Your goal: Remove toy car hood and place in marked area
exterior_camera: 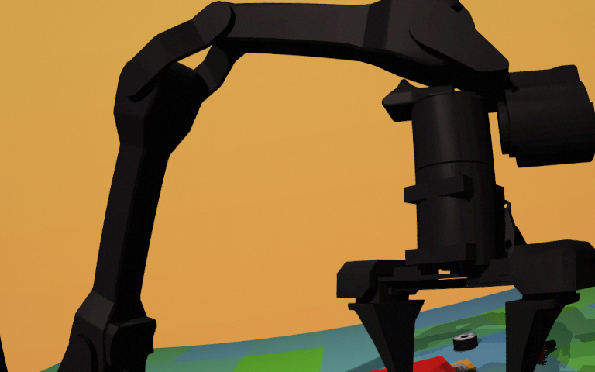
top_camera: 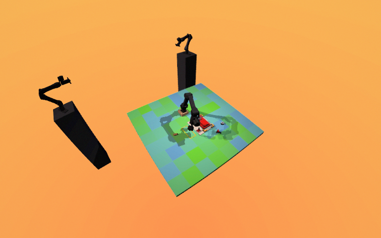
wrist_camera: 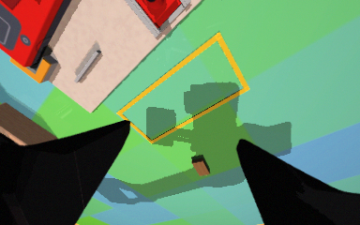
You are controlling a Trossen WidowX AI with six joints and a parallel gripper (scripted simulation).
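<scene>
My gripper tip is 10 mm short of the red hood, 210 mm to the right of it and 60 mm above it. The rest, counted from my gripper tip: grey wheel (140 mm ahead, 410 mm to the left, 90 mm below); then tan block (90 mm behind, 150 mm to the right, 90 mm below).
</scene>
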